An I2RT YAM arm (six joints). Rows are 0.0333 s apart.
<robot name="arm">
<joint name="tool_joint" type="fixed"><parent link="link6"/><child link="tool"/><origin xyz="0 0 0" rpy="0 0 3.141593"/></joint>
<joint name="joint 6" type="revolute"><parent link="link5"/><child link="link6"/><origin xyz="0.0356 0 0.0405" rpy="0 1.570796 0"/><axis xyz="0 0 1"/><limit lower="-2.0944" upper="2.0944"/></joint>
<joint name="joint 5" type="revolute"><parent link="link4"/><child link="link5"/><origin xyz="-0.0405 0.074 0.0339" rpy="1.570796 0 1.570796"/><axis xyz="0 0 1"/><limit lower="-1.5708" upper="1.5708"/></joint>
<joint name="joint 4" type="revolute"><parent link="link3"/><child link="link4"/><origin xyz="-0.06 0.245 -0.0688"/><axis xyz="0 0 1"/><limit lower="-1.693" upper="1.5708"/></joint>
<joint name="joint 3" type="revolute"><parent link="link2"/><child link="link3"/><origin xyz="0 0.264 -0.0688" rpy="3.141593 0 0"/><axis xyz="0 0 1"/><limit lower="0" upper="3.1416"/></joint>
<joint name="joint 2" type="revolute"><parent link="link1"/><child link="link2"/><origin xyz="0.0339 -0.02 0.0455" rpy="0 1.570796 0"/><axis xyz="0 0 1"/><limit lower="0" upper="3.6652"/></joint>
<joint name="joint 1" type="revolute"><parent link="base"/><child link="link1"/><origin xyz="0 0 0.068" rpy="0 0 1.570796"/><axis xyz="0 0 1"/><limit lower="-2.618" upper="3.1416"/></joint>
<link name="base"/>
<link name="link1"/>
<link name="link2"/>
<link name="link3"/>
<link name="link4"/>
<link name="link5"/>
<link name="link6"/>
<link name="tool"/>
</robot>
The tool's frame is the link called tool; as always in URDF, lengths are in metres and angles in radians.
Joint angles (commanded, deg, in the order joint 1, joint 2, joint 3, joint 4, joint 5, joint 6), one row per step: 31.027, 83.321, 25.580, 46.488, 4.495, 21.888; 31.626, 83.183, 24.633, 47.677, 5.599, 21.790; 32.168, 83.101, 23.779, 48.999, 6.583, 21.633; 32.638, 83.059, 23.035, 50.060, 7.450, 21.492; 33.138, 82.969, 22.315, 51.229, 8.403, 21.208; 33.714, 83.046, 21.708, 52.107, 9.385, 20.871; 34.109, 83.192, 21.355, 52.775, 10.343, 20.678; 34.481, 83.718, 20.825, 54.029, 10.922, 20.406; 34.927, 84.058, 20.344, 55.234, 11.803, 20.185; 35.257, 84.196, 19.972, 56.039, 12.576, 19.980; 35.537, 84.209, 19.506, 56.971, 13.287, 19.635; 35.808, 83.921, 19.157, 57.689, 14.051, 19.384
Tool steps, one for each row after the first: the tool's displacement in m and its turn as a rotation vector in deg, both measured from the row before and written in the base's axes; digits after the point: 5 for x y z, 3 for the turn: -0.00372, 0.00032, -0.00190, -0.070, -0.477, -0.466; -0.00327, 0.00030, -0.00140, -0.002, -0.629, -0.397; -0.00287, 0.00018, -0.00149, -0.062, -0.444, -0.359; -0.00288, 0.00023, -0.00093, -0.096, -0.657, -0.392; -0.00268, 0.00072, -0.00162, -0.329, -0.387, -0.339; -0.00150, 0.00049, -0.00106, -0.206, -0.303, -0.521; -0.00163, 0.00054, -0.00242, -0.209, -0.322, -0.158; -0.00179, 0.00060, -0.00144, -0.091, -0.477, -0.392; -0.00147, 0.00024, -0.00080, -0.109, -0.384, -0.406; -0.00172, -0.00019, -0.00046, -0.134, -0.556, -0.378; -0.00162, -0.00022, 0.00094, 0.072, -0.684, -0.455
